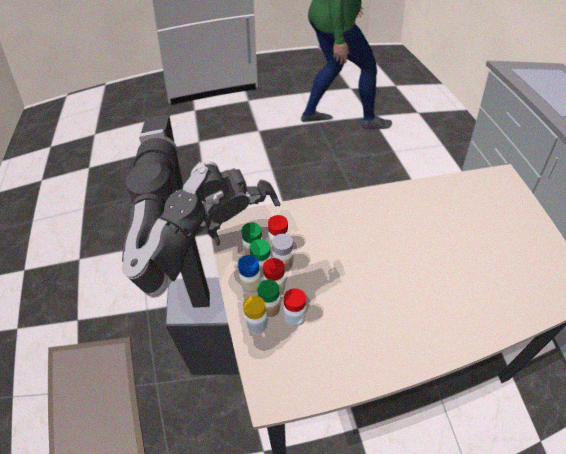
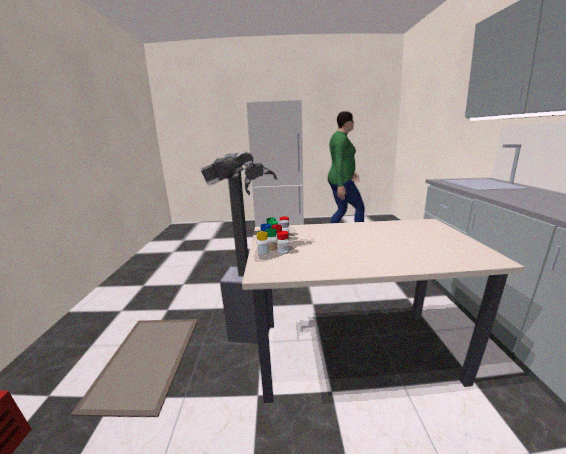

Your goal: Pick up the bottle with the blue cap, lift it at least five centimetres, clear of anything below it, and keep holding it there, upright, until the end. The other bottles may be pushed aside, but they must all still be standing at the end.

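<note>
The blue-capped bottle (image 1: pixel 248 267) (image 2: pixel 265 228) stands upright near the table's left edge, on the left side of a tight cluster. Close around it are a green-capped bottle (image 1: pixel 260 250), a red-capped bottle (image 1: pixel 274 269) and another green-capped bottle (image 1: pixel 268 291). A yellow-capped bottle (image 1: pixel 254 307) (image 2: pixel 262 236) and a red-capped bottle (image 1: pixel 295 300) (image 2: pixel 283 235) stand at the front. At the back are a green-capped bottle (image 1: pixel 251 232), a red-capped bottle (image 1: pixel 278 225) and a grey-capped bottle (image 1: pixel 282 245). All stand upright. My gripper (image 1: pixel 247 222) (image 2: pixel 261 185) is open and empty, well above the bottles, its fingers spread wide.
The table (image 1: pixel 425 260) (image 2: pixel 390 250) extends to the right of the bottles. My arm's pedestal (image 1: pixel 197 305) (image 2: pixel 240 310) stands at its left edge. A person in a green top (image 1: pixel 332 17) (image 2: pixel 341 157) is behind the table. A grey cabinet (image 1: pixel 520 125) stands to the right.
</note>
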